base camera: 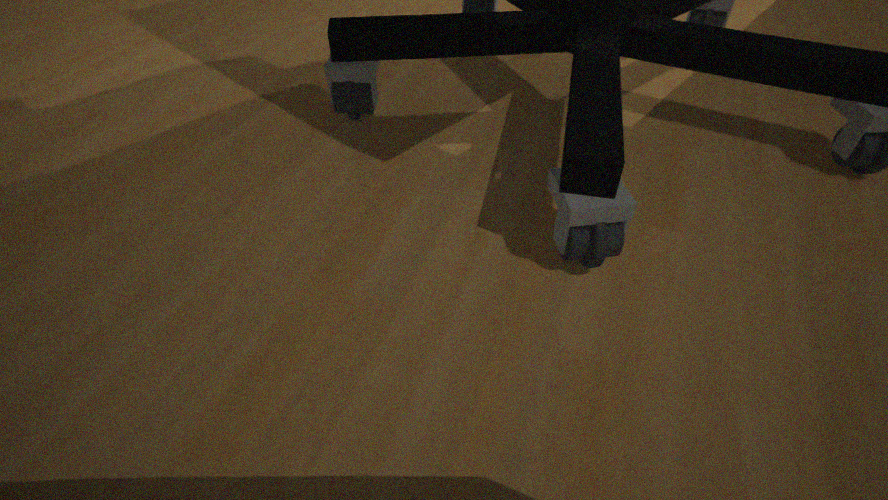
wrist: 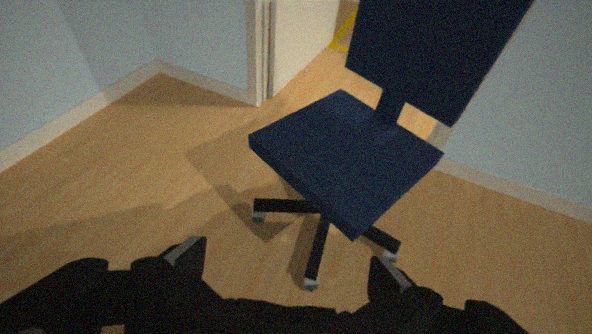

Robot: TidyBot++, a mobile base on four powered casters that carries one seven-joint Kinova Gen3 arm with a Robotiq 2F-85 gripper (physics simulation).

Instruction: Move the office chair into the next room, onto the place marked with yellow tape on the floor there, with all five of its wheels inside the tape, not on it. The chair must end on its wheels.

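Frame: origin at the arm's base, x ahead, y left, z up, level; millimetres.
Seen in the pictures: gripper, fingertip midpoint: (wrist: 287, 264).
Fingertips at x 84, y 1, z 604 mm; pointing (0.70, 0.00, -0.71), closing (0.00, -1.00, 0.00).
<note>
A point is followed by its place in that frame.
The office chair (wrist: 345, 155) {x 715, y -168, z 73 mm} stands upright on its wheels in front of the doorway, its dark blue seat towards me and its backrest on the far side. In the base camera view its black star base (base camera: 593, 93) {x 566, y -130, z -290 mm} shows with grey casters on the floor; the nearest caster is right of the middle. My gripper (wrist: 287, 264) {x 84, y 1, z 604 mm} is open and empty, its fingers apart, on the near side of the chair and not touching it. Part of the yellow tape (wrist: 340, 47) {x 2502, y -292, z -396 mm} shows on the floor beyond the doorway, left of the backrest; the backrest hides more of that area.
A white door frame (wrist: 262, 55) {x 1593, y 241, z -76 mm} stands left of the chair, with a pale panel (wrist: 300, 45) {x 1975, y 40, z -172 mm} beside it. Blue-grey walls (wrist: 200, 40) {x 1680, y 616, z -78 mm} with pale baseboards run left and right of the doorway. The right wall (wrist: 540, 115) {x 1104, y -1013, z 61 mm} stands behind the chair's right side.
</note>
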